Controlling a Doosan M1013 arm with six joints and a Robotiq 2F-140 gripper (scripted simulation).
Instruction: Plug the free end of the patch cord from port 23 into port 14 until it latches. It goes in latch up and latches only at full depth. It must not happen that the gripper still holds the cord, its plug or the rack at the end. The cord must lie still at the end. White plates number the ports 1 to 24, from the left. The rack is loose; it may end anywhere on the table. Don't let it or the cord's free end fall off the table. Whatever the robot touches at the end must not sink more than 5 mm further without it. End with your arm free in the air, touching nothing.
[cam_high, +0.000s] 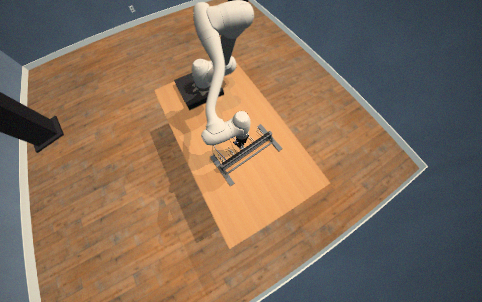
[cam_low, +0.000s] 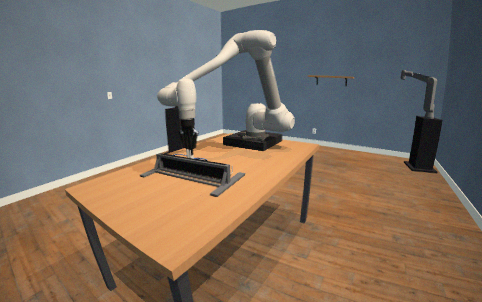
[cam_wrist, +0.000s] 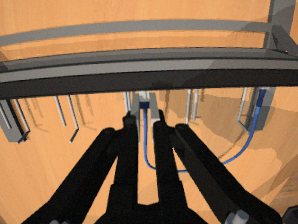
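My gripper is now 1 cm short of the free end of patch cord and 3 cm above it.
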